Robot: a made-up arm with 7 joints. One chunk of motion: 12 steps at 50 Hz.
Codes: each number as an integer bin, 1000 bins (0 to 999) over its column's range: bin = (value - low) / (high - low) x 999, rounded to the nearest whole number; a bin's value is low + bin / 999 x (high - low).
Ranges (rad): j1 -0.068..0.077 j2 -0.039..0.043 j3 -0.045..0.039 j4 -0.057..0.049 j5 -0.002..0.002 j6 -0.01..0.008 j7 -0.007..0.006
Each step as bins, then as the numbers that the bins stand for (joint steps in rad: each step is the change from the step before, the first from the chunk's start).
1 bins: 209 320 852 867 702 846 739
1 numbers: -0.03766 -0.01273 0.02664 0.03499 0.00081 0.00524 0.00262
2 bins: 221 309 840 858 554 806 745
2 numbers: -0.03592 -0.01364 0.02563 0.03404 0.00022 0.00452 0.00269
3 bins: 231 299 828 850 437 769 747
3 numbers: -0.03447 -0.01446 0.02462 0.03319 -0.00025 0.00386 0.00272
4 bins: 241 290 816 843 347 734 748
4 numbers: -0.03302 -0.01520 0.02361 0.03245 -0.00061 0.00323 0.00273
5 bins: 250 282 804 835 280 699 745
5 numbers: -0.03171 -0.01585 0.02260 0.03160 -0.00088 0.00259 0.00269
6 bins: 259 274 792 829 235 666 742
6 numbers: -0.03041 -0.01651 0.02159 0.03096 -0.00106 0.00200 0.00266
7 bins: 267 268 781 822 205 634 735
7 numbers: -0.02925 -0.01700 0.02067 0.03022 -0.00118 0.00142 0.00256
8 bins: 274 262 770 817 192 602 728
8 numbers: -0.02823 -0.01749 0.01974 0.02969 -0.00123 0.00085 0.00247
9 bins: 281 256 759 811 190 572 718
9 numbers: -0.02721 -0.01799 0.01882 0.02905 -0.00124 0.00031 0.00234
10 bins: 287 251 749 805 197 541 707
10 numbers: -0.02634 -0.01840 0.01798 0.02842 -0.00121 -0.00025 0.00220
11 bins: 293 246 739 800 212 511 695
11 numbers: -0.02547 -0.01881 0.01714 0.02788 -0.00115 -0.00079 0.00204
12 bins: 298 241 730 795 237 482 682
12 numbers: -0.02475 -0.01922 0.01638 0.02735 -0.00105 -0.00132 0.00187
